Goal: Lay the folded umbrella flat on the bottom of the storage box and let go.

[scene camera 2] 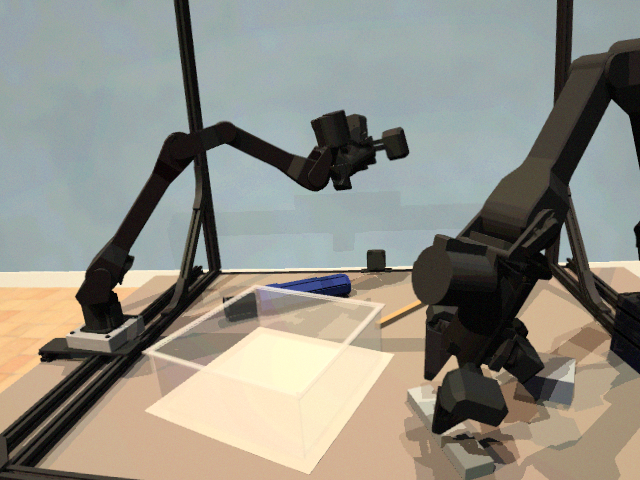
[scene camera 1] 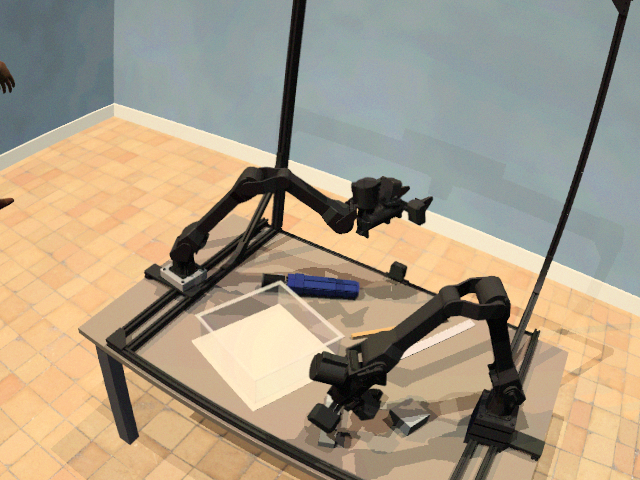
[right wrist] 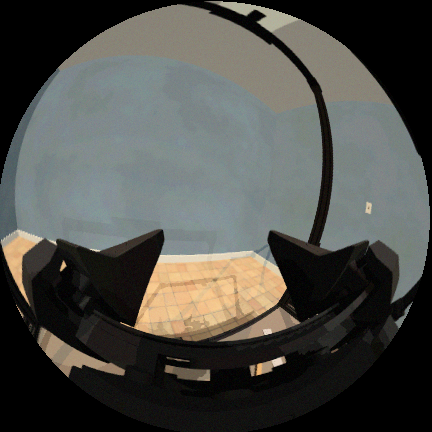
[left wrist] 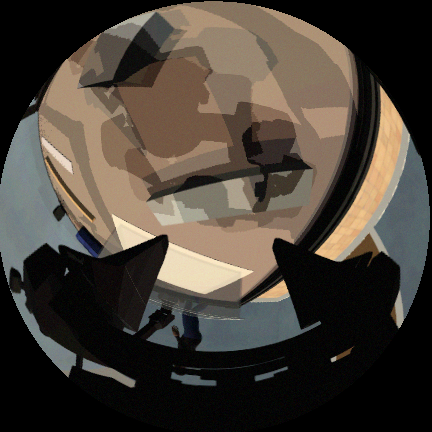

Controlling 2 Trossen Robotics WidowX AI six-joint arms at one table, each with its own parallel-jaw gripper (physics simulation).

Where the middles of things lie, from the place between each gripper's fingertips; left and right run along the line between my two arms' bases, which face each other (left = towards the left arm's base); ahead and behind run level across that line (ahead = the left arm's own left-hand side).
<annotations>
Right now my right hand is 47 cm short of the clear storage box (scene camera 2: 276, 367), 28 cm above it and 15 cm to the left of it.
My left hand is 10 cm past the clear storage box and 23 cm to the left of it.
</annotations>
